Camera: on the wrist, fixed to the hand. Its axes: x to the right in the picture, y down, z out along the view.
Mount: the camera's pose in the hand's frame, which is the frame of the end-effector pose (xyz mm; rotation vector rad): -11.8 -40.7 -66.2 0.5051 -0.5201 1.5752
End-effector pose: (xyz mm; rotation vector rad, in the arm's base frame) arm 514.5 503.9 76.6 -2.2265 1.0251 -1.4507
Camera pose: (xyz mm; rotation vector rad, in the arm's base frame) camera 469.6 549.6 122.2 -0.7508 1.3843 -0.2834
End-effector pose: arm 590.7 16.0 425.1 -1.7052 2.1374 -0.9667
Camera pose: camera 588.4 45.7 497.8 0.1853 1.7975 -0.3697
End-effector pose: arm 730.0 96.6 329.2 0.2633 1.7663 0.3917
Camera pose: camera 669.6 46.8 336.6 1.9440 0.7851 0.8409
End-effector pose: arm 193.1 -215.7 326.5 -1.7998 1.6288 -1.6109
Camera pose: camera 165.3 -160.5 375.1 -0.2496 1.4082 -0.5744
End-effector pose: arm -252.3 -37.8 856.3 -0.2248 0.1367 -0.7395
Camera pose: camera -300.8 -69.1 803.0 0.2038 -0.3583 0.8669
